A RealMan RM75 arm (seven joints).
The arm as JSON. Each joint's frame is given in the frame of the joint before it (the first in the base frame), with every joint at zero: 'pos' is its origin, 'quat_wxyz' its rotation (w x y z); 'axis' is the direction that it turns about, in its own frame. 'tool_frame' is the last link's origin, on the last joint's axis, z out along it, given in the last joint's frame.
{
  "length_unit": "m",
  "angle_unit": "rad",
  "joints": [
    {
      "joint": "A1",
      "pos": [
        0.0,
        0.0,
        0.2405
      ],
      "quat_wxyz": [
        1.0,
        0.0,
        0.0,
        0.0
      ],
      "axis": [
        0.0,
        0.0,
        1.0
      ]
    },
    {
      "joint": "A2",
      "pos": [
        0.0,
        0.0,
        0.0
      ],
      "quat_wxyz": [
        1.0,
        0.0,
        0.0,
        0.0
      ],
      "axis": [
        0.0,
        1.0,
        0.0
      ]
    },
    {
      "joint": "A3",
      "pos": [
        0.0,
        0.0,
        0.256
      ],
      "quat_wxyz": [
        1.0,
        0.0,
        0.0,
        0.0
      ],
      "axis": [
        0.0,
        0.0,
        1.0
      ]
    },
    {
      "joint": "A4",
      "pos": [
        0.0,
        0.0,
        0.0
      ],
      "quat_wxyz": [
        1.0,
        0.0,
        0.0,
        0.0
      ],
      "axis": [
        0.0,
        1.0,
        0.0
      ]
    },
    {
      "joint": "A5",
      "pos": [
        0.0,
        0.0,
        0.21
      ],
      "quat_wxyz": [
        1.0,
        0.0,
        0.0,
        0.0
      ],
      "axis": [
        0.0,
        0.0,
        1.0
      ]
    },
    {
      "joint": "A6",
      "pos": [
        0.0,
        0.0,
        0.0
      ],
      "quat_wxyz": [
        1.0,
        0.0,
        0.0,
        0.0
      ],
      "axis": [
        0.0,
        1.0,
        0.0
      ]
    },
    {
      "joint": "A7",
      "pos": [
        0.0,
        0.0,
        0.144
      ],
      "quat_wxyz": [
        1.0,
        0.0,
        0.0,
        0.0
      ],
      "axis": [
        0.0,
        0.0,
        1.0
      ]
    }
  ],
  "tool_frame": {
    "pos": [
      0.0,
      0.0,
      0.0
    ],
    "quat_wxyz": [
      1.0,
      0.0,
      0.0,
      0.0
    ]
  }
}
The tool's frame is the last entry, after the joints.
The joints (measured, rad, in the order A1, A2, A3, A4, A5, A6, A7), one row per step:
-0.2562 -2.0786 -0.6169 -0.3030 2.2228 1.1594 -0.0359
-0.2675 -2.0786 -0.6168 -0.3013 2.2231 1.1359 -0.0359
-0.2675 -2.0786 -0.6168 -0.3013 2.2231 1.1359 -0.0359
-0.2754 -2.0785 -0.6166 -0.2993 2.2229 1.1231 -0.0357
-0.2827 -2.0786 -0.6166 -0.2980 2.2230 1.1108 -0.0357
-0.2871 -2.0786 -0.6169 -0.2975 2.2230 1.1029 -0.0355
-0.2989 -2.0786 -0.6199 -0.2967 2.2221 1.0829 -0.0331
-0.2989 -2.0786 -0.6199 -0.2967 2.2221 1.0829 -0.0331
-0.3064 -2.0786 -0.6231 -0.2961 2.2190 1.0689 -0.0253
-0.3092 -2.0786 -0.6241 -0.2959 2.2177 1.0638 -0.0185
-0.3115 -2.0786 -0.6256 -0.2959 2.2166 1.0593 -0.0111
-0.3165 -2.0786 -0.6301 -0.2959 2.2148 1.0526 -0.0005
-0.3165 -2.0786 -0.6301 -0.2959 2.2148 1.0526 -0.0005
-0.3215 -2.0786 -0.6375 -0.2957 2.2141 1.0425 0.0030
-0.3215 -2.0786 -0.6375 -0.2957 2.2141 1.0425 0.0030
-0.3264 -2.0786 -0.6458 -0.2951 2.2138 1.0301 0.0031
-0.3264 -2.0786 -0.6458 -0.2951 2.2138 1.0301 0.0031
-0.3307 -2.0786 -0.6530 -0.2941 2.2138 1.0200 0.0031
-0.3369 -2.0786 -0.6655 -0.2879 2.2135 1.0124 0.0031
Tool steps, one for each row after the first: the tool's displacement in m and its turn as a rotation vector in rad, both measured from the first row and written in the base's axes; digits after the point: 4 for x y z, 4 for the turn. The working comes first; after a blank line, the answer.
Tool pose at each row, in the base's axes (x y z in m, rotation vector in rad; the steps are taken from these numbers as rounded here):
-0.3361 0.2700 -0.0549 -1.7227 -0.5761 -0.6319
-0.3360 0.2734 -0.0570 -1.7362 -0.5828 -0.6180
-0.3360 0.2734 -0.0570 -1.7362 -0.5828 -0.6180
-0.3358 0.2758 -0.0580 -1.7440 -0.5847 -0.6101
-0.3354 0.2781 -0.0590 -1.7514 -0.5870 -0.6033
-0.3352 0.2794 -0.0597 -1.7557 -0.5887 -0.5989
-0.3346 0.2834 -0.0609 -1.7640 -0.5916 -0.5874
-0.3346 0.2834 -0.0609 -1.7640 -0.5916 -0.5874
-0.3346 0.2861 -0.0613 -1.7673 -0.5905 -0.5747
-0.3345 0.2870 -0.0615 -1.7694 -0.5865 -0.5674
-0.3346 0.2879 -0.0616 -1.7708 -0.5819 -0.5601
-0.3343 0.2899 -0.0613 -1.7711 -0.5751 -0.5509
-0.3343 0.2899 -0.0613 -1.7711 -0.5751 -0.5509
-0.3345 0.2921 -0.0610 -1.7692 -0.5772 -0.5437
-0.3345 0.2921 -0.0610 -1.7692 -0.5772 -0.5437
-0.3351 0.2942 -0.0608 -1.7669 -0.5843 -0.5364
-0.3351 0.2942 -0.0608 -1.7669 -0.5843 -0.5364
-0.3356 0.2961 -0.0606 -1.7648 -0.5898 -0.5303
-0.3371 0.2986 -0.0587 -1.7567 -0.5932 -0.5223

0.0001 0.0034 -0.0021 -0.0154 0.0070 0.0065
0.0001 0.0034 -0.0021 -0.0154 0.0070 0.0065
0.0003 0.0058 -0.0031 -0.0237 0.0121 0.0091
0.0007 0.0081 -0.0041 -0.0316 0.0161 0.0114
0.0009 0.0094 -0.0048 -0.0364 0.0185 0.0131
0.0015 0.0134 -0.0060 -0.0457 0.0254 0.0180
0.0015 0.0134 -0.0060 -0.0457 0.0254 0.0180
0.0015 0.0161 -0.0064 -0.0492 0.0348 0.0230
0.0016 0.0170 -0.0066 -0.0502 0.0420 0.0238
0.0015 0.0179 -0.0067 -0.0503 0.0495 0.0246
0.0018 0.0199 -0.0064 -0.0488 0.0593 0.0255
0.0018 0.0199 -0.0064 -0.0488 0.0593 0.0255
0.0016 0.0221 -0.0061 -0.0485 0.0629 0.0313
0.0016 0.0221 -0.0061 -0.0485 0.0629 0.0313
0.0010 0.0242 -0.0059 -0.0496 0.0638 0.0401
0.0010 0.0242 -0.0059 -0.0496 0.0638 0.0401
0.0005 0.0261 -0.0057 -0.0502 0.0648 0.0473
-0.0010 0.0286 -0.0038 -0.0449 0.0677 0.0566

